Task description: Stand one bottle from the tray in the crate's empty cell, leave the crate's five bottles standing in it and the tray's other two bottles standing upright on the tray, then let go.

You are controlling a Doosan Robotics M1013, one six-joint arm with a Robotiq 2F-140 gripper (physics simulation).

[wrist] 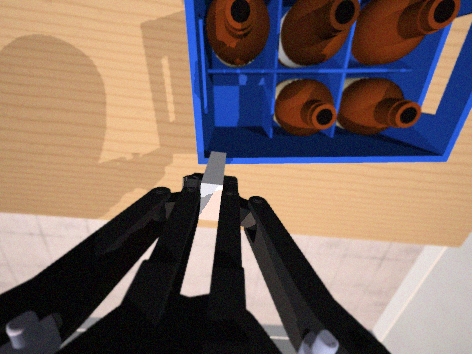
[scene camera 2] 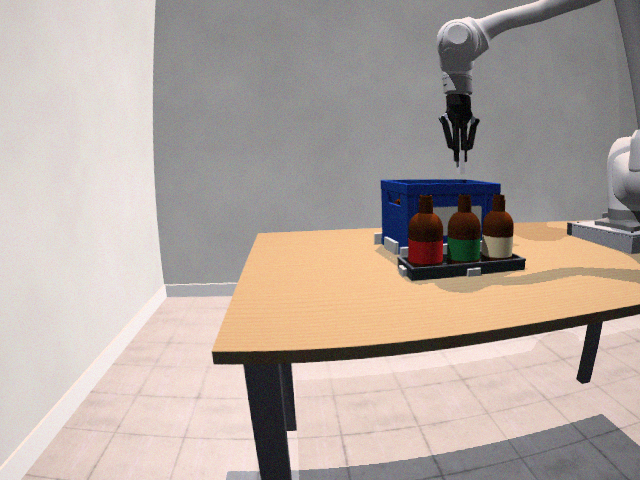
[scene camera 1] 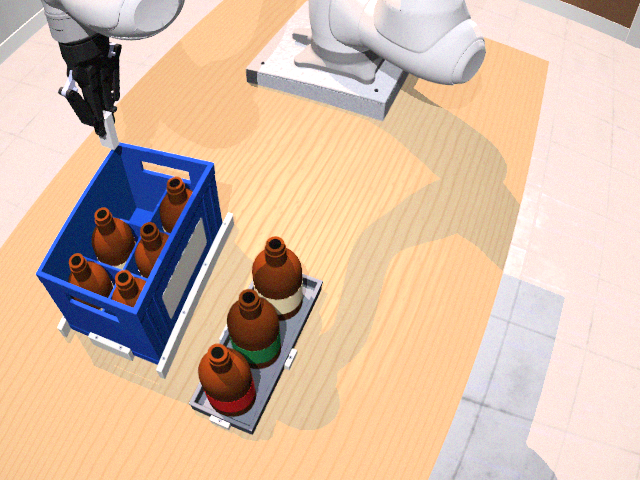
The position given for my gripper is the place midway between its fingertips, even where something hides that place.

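Note:
Scene camera 1 shows a green-label bottle (scene camera 1: 253, 324), a red-label bottle (scene camera 1: 225, 375) and my gripper (scene camera 1: 110, 144), together with a cream-label bottle (scene camera 1: 277, 277), a cream-label bottle (scene camera 1: 112, 240), a cream-label bottle (scene camera 1: 172, 205) and a cream-label bottle (scene camera 1: 91, 276). Visible in scene camera 2: my gripper (scene camera 2: 460, 174), the red-label bottle (scene camera 2: 425, 232) and the green-label bottle (scene camera 2: 463, 241). The wrist view shows my gripper (wrist: 217, 166); the green-label bottle is out of frame in the wrist view, and the red-label bottle is out of frame in the wrist view too.

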